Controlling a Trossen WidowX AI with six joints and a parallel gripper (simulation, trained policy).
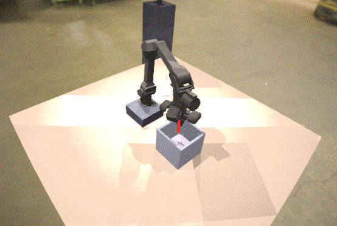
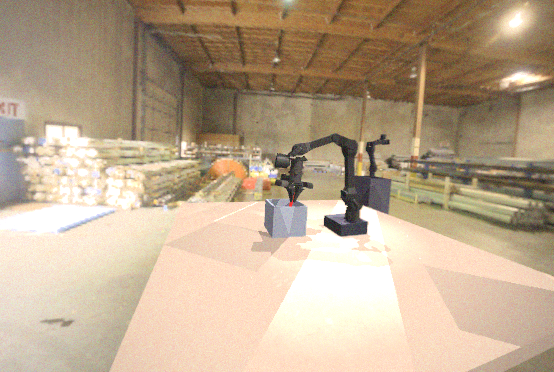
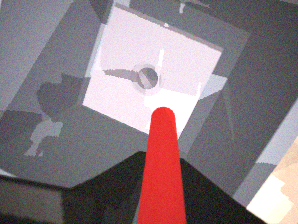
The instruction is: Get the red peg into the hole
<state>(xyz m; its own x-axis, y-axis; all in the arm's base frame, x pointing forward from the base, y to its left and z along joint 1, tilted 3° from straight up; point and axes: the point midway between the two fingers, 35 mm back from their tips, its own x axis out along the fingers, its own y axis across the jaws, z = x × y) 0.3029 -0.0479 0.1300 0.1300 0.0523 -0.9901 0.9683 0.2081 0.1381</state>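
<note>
The red peg lies 10 mm to the right of my gripper tip and 10 mm above it.
</note>
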